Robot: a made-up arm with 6 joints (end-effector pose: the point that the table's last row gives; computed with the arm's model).
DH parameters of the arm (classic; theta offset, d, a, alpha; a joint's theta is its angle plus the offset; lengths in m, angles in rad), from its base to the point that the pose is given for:
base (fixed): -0.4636 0 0.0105 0
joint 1: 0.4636 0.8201 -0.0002 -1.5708
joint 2: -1.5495 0 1.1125 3.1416
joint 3: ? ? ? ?
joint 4: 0 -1.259 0.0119 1.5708
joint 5: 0 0.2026 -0.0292 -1.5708
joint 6: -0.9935 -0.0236 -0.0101 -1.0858
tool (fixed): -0.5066 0.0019 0 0
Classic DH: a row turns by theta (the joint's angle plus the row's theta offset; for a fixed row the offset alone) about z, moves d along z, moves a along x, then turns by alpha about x.
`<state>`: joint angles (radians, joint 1 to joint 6).
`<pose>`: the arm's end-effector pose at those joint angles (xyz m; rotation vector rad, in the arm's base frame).
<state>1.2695 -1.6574 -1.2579 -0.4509 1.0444 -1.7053</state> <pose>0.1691 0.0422 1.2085 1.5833 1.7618 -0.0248</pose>
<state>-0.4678 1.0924 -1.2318 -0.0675 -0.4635 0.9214</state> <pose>0.0490 -0.1892 0.4060 -1.0047 1.1326 -0.2407</pose>
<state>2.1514 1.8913 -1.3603 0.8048 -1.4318 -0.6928</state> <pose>0.1956 -0.1187 0.4304 1.4429 1.4592 -0.7701</pose>
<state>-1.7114 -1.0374 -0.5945 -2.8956 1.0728 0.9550</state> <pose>0.2142 -0.2846 1.9314 -1.2093 -0.1666 1.2868</pose>
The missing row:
joint 3: 0.0213 -0.0507 0.0244 -1.5708
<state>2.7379 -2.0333 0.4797 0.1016 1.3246 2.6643</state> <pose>1.9982 -0.6821 1.0470 -0.3497 0.0348 -2.4747</pose>
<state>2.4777 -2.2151 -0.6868 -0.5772 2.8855 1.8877</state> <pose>0.7387 -0.3799 1.4143 -0.5488 1.0329 -2.5228</pose>
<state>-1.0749 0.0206 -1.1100 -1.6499 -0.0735 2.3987</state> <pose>0.2898 -0.3347 0.6953 -1.1434 0.0088 -1.8646</pose>
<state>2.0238 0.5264 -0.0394 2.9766 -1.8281 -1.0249</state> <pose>-0.9302 1.3735 1.1611 1.4321 -2.1148 -1.1068</pose>
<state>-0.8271 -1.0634 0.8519 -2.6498 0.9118 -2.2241</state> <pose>-0.7153 1.1123 2.6235 1.0456 1.8097 1.5462</pose>
